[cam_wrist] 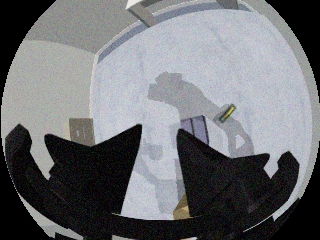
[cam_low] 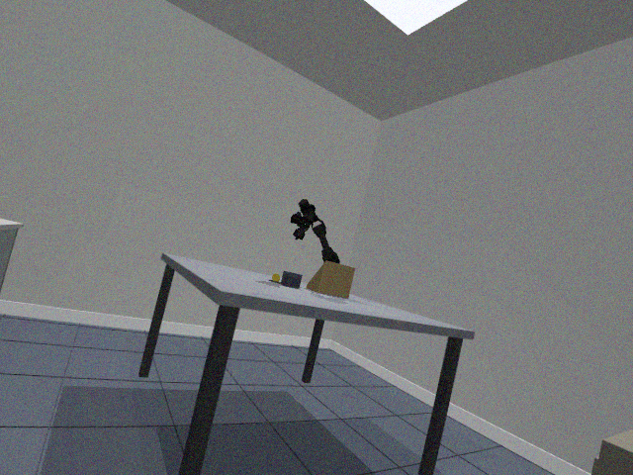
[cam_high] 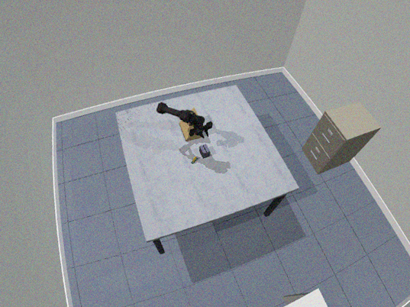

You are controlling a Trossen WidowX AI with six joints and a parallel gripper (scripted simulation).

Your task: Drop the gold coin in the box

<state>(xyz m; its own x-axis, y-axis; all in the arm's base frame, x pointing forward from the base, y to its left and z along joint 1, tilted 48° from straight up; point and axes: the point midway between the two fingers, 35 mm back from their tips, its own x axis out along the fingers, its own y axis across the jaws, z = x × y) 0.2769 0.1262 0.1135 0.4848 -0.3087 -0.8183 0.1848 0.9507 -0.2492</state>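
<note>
Right now the gold coin is 24 cm below my gripper tip, 9 cm to the right of it and 2 cm ahead of it.
</note>
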